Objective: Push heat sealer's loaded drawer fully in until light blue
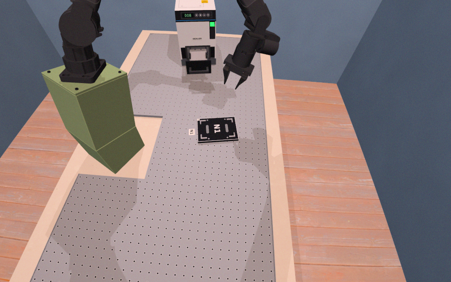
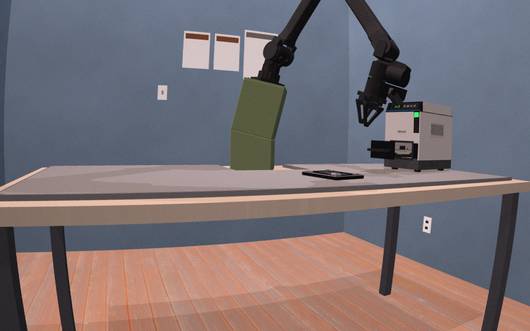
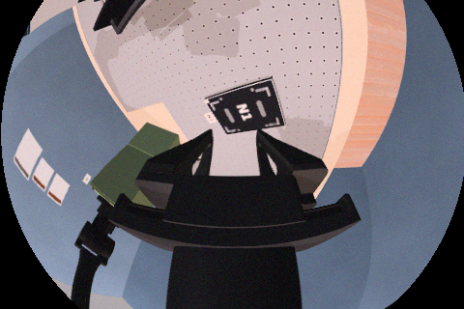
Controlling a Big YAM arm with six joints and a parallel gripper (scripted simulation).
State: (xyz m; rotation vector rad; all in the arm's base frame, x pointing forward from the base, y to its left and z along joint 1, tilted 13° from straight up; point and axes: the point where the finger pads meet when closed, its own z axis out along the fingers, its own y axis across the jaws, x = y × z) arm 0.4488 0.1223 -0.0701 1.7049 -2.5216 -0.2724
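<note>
The black drawer lies 300 mm to the left of my hand, 130 mm behind it and 100 mm below it. Also, from my hand: small white label 180 mm below, 160 mm behind, 80 mm to the right.
</note>
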